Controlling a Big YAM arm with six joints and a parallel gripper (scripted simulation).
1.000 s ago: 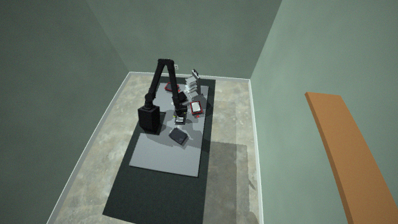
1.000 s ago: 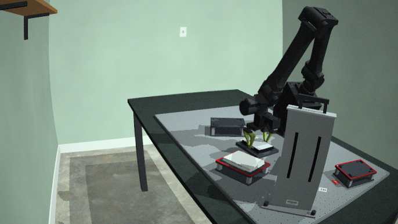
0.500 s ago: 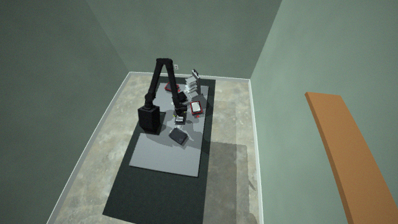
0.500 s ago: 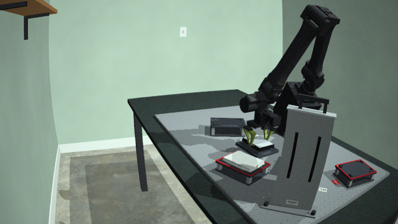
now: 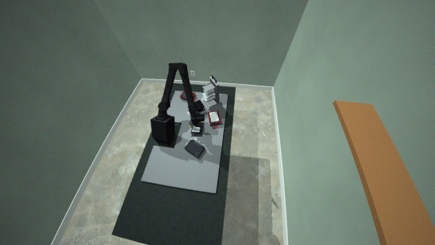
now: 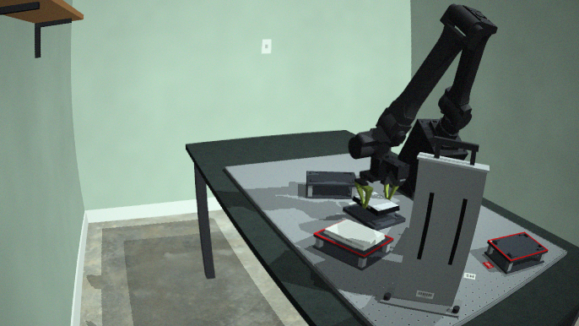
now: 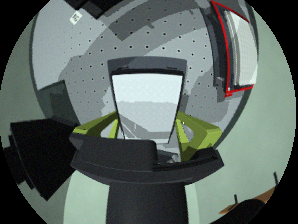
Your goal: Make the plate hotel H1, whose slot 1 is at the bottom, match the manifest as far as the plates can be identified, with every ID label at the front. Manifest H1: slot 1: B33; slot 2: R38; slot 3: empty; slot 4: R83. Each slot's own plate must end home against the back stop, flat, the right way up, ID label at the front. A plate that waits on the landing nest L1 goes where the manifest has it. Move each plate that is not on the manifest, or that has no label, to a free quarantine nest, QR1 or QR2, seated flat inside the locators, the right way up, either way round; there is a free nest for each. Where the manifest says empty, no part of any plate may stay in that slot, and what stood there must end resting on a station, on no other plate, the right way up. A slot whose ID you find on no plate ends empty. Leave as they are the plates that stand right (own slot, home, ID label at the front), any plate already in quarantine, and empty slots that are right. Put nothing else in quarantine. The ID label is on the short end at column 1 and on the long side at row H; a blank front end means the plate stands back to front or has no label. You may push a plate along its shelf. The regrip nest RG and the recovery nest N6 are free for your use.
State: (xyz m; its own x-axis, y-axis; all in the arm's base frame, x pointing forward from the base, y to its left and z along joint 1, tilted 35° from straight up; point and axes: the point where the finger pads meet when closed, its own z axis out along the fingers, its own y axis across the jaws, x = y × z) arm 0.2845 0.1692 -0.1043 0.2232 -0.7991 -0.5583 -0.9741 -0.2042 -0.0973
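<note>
My gripper is now 10 cm to the left of the N6 label, 5 cm above it and 2 cm short of it. Also, from my hand: plate: 38 cm to the left, 11 cm above, 1 cm ahead; plate hotel H1: 44 cm to the left, 11 cm above, 6 cm ahead.
</note>
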